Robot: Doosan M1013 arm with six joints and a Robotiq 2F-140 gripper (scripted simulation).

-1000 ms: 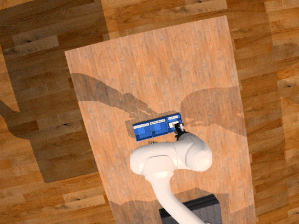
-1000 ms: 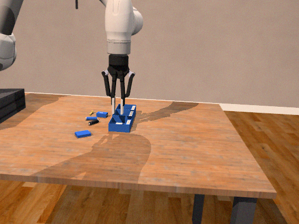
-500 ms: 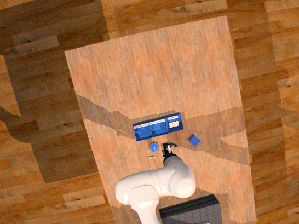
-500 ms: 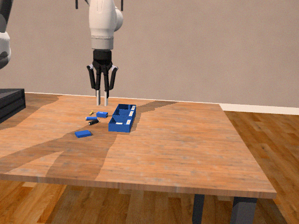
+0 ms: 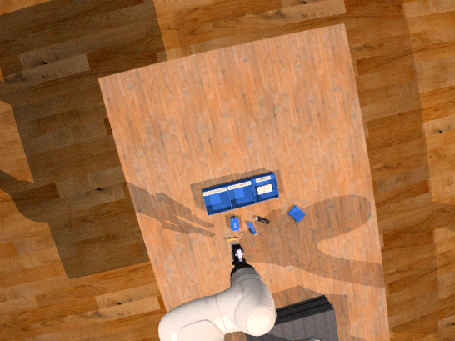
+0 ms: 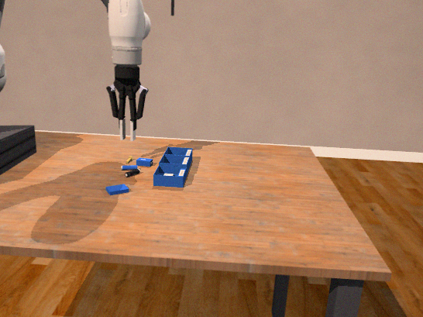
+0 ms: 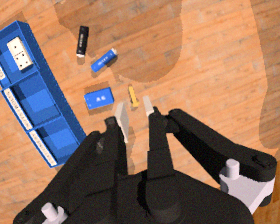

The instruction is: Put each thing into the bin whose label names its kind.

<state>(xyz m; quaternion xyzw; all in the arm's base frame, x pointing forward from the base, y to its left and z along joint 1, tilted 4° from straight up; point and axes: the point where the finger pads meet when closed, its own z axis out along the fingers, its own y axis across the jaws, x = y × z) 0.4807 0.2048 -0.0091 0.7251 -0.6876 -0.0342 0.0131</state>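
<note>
My hand is 100 mm above the small yellow piece. From my hand the other things lie so: blue cylinder 100 mm below, 70 mm to the right, 40 mm ahead; blue rectangular battery 100 mm below, 70 mm ahead, 10 mm to the right; black cylindrical battery 110 mm to the right, 100 mm below, 60 mm ahead.
</note>
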